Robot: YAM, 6 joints.
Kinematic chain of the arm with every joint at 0, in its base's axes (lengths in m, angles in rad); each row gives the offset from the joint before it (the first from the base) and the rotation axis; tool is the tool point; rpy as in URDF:
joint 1: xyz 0 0 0.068 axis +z
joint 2: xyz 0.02 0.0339 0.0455 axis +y
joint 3: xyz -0.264 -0.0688 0 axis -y
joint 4: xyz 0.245 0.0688 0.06 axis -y
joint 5: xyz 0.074 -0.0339 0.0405 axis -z
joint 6: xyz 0.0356 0 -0.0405 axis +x
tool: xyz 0 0 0 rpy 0 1.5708 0
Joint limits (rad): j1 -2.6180..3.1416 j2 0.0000..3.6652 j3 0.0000..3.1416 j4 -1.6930..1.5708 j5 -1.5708..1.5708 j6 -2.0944..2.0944
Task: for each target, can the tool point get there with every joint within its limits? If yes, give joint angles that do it. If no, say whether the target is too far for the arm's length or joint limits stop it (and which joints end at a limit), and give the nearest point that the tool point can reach.
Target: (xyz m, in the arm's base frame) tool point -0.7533 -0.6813 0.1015
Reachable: no: too far | nearest point -0.4790 -0.4332 0.1060 | short by 0.370 m
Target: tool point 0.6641 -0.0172 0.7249
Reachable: no: too far | nearest point 0.4738 -0.0123 0.5443 | short by 0.262 m
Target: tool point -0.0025 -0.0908 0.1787
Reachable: yes | joints -1.8277 0.6283 0.4219 -1.0691 -0.6200 -0.5455
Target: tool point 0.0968 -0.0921 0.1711
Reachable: yes | joints -0.5097 1.3434 0.5729 -1.3945 1.1992 0.5543
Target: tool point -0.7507 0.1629 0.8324
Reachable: no: too far | nearest point -0.4606 0.0999 0.5471 | short by 0.412 m
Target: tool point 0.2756 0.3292 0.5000
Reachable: yes | joints 0.8668 1.8512 1.9642 0.3159 -0.0852 -0.8615
